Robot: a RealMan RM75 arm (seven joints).
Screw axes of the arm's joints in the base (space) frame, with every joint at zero. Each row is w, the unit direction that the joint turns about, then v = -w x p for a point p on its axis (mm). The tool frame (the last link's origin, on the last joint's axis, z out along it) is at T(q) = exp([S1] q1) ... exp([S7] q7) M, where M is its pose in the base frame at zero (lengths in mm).
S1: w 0 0 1 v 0 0 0
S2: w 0 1 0 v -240.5 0 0
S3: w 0 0 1 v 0 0 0
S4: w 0 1 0 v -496.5 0 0
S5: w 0 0 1 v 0 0 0
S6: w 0 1 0 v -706.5 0 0
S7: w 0 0 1 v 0 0 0
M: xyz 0 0 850.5 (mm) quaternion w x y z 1 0 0 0
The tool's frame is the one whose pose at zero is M.
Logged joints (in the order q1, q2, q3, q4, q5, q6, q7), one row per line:
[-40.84 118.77 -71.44 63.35 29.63 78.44 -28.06]
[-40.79 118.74 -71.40 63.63 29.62 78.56 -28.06]
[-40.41 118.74 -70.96 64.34 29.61 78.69 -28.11]
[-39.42 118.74 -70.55 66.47 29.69 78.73 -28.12]
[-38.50 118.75 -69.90 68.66 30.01 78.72 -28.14]
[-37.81 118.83 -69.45 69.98 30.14 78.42 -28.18]
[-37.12 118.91 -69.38 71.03 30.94 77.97 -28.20]
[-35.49 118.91 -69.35 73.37 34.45 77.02 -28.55]
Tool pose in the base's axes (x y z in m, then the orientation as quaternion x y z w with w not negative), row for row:
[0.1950 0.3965 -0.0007 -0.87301 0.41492 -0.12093 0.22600]
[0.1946 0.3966 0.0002 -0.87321 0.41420 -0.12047 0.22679]
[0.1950 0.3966 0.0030 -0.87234 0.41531 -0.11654 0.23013]
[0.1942 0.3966 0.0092 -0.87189 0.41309 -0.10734 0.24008]
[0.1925 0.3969 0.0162 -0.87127 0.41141 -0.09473 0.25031]
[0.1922 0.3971 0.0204 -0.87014 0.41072 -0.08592 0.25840]
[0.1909 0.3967 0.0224 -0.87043 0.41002 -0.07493 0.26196]
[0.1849 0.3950 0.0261 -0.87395 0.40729 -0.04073 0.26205]
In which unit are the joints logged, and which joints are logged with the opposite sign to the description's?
The joints are logged in degrees. Opposite sign: q1, q4.
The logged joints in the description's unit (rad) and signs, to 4 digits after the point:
[0.7128 2.0729 -1.2469 -1.1057 0.5171 1.3690 -0.4897]
[0.7119 2.0724 -1.2462 -1.1106 0.5170 1.3711 -0.4897]
[0.7053 2.0724 -1.2385 -1.1229 0.5168 1.3734 -0.4906]
[0.6880 2.0724 -1.2313 -1.1601 0.5182 1.3741 -0.4908]
[0.6720 2.0726 -1.2200 -1.1983 0.5238 1.3739 -0.4911]
[0.6599 2.0740 -1.2121 -1.2214 0.5260 1.3687 -0.4918]
[0.6479 2.0754 -1.2109 -1.2397 0.5400 1.3608 -0.4922]
[0.6194 2.0754 -1.2104 -1.2805 0.6013 1.3443 -0.4983]

